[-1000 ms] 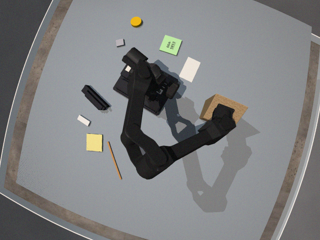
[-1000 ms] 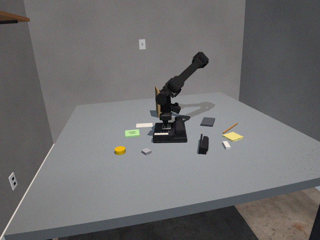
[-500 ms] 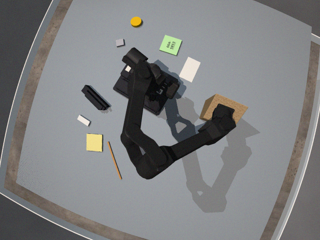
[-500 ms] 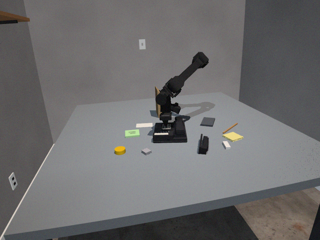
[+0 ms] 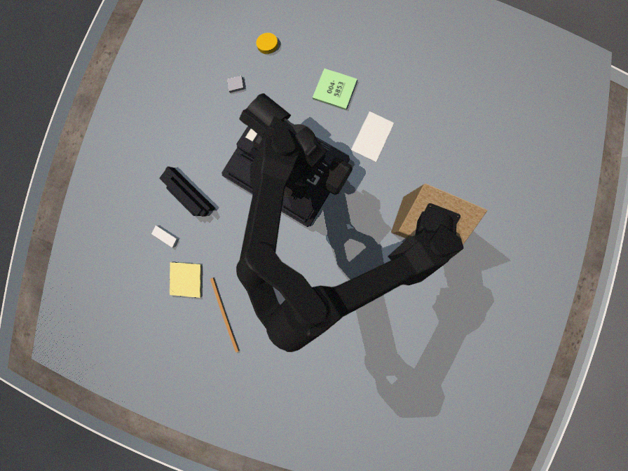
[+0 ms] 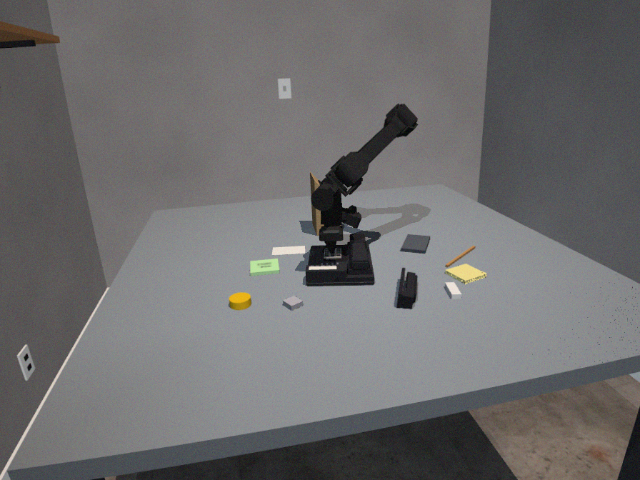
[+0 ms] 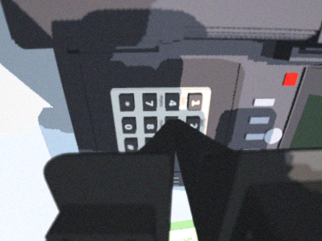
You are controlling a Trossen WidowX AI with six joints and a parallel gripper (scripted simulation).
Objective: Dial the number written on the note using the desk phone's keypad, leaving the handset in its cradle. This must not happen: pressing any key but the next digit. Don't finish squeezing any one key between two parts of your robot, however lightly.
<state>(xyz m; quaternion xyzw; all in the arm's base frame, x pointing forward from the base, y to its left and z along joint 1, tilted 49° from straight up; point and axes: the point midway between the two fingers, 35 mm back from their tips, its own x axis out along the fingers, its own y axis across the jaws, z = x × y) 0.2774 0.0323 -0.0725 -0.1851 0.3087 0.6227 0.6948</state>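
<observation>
The black desk phone is 4 cm ahead of my hand, 1 cm to the left of it and 4 cm below it. From my hand the other things lie so: white card: 12 cm behind, 11 cm to the right, 6 cm below; then grey block: 22 cm ahead, 14 cm to the right, 5 cm below; then handset: 4 cm ahead, 7 cm to the left, 2 cm below.
</observation>
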